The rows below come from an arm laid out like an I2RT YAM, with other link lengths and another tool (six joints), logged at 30 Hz.
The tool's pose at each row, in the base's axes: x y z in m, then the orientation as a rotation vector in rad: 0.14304 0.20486 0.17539 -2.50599 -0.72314 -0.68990; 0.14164 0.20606 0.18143 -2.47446 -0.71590 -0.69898; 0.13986 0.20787 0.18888 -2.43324 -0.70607 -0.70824; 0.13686 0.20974 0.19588 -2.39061 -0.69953 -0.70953; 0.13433 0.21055 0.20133 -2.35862 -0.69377 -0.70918; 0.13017 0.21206 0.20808 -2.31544 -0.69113 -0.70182; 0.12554 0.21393 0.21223 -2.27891 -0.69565 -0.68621; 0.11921 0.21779 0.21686 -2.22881 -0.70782 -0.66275; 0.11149 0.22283 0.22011 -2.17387 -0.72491 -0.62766
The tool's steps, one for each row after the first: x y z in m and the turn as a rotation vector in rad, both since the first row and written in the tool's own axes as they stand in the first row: 0.00283 -0.00336 -0.00454 0.02451 0.01938 0.00351; 0.00640 -0.00778 -0.00998 0.05743 0.04344 0.00882; 0.00883 -0.01284 -0.01546 0.09459 0.06270 0.01337; 0.01035 -0.01640 -0.02012 0.12299 0.07663 0.01761; 0.01165 -0.02180 -0.02598 0.16401 0.09011 0.02097; 0.01126 -0.02705 -0.02979 0.20243 0.09406 0.02073; 0.01062 -0.03494 -0.03348 0.25580 0.09654 0.01602; 0.00859 -0.04418 -0.03595 0.31797 0.09187 0.00951
